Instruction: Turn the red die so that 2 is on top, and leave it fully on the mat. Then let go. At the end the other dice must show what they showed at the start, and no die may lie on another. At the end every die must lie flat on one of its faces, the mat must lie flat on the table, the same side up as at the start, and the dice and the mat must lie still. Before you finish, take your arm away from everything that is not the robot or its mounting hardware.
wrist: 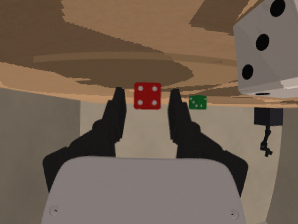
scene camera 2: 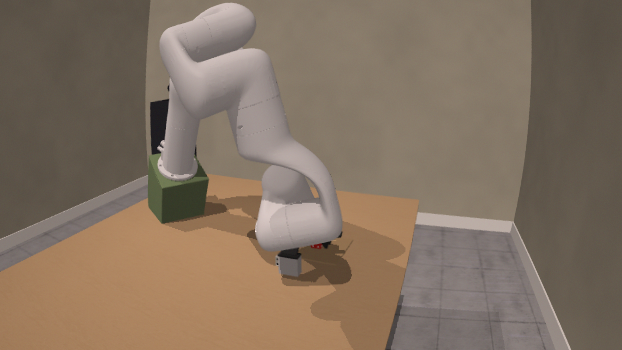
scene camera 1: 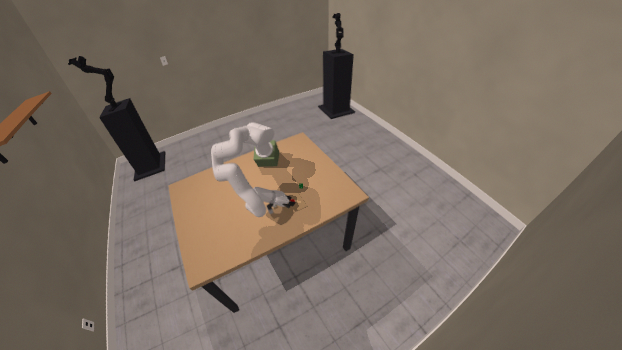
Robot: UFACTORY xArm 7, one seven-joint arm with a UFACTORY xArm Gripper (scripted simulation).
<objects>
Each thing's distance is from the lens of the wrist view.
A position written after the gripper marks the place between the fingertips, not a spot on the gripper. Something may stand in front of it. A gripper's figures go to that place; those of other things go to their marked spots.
gripper [wrist: 147, 99]: 0.14 m
red die [wrist: 147, 95]: 0.13 m
</objects>
